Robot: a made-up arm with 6 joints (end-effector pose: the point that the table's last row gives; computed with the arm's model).
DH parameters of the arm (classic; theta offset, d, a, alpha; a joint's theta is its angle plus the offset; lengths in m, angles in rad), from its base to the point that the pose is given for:
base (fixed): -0.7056 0 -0.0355 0
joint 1: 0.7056 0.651 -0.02 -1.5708
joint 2: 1.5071 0 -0.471 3.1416
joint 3: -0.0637 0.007 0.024 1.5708
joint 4: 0 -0.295 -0.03 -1.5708
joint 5: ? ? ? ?
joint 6: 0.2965 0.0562 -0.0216 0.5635
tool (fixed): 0.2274 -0.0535 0 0
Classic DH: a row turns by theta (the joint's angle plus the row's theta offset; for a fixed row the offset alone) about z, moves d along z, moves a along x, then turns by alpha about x.
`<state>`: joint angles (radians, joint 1 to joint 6).
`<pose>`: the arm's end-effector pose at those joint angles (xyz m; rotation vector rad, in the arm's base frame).
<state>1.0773 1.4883 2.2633 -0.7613 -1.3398 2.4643</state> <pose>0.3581 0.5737 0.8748 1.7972 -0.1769 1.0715</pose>
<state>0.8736 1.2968 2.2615 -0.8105 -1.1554 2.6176</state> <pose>0.4257 0.4497 0.9914 1.9178 -0.7241 1.1286</pose>
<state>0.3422 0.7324 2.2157 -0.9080 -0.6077 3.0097</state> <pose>0.3466 0.0987 1.2738 1.4017 -2.3387 1.2408</pose>
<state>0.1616 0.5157 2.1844 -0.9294 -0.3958 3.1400</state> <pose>0.2287 0.0164 1.3496 -0.8891 2.6714 -1.1641</pose>
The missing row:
joint 5: 0 0.1 0.017 1.5708
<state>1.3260 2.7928 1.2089 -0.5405 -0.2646 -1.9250</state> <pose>0.0901 0.0649 -0.0514 0.5319 0.9534 2.3308</pose>
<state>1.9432 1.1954 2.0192 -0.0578 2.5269 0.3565</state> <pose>-0.1442 0.6444 1.0526 -0.6674 -0.7924 0.0611</pose>
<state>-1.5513 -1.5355 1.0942 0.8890 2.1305 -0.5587</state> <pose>-0.1160 0.8230 0.7048 -0.0286 -0.3497 1.1565</pose>
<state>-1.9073 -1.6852 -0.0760 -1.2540 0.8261 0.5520</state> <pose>0.0317 0.4086 0.8454 -1.5649 1.4808 -1.4403</pose>
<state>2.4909 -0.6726 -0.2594 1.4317 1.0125 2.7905</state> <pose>0.0311 -0.0015 1.1706 -0.9008 1.0456 -0.6746</pose>
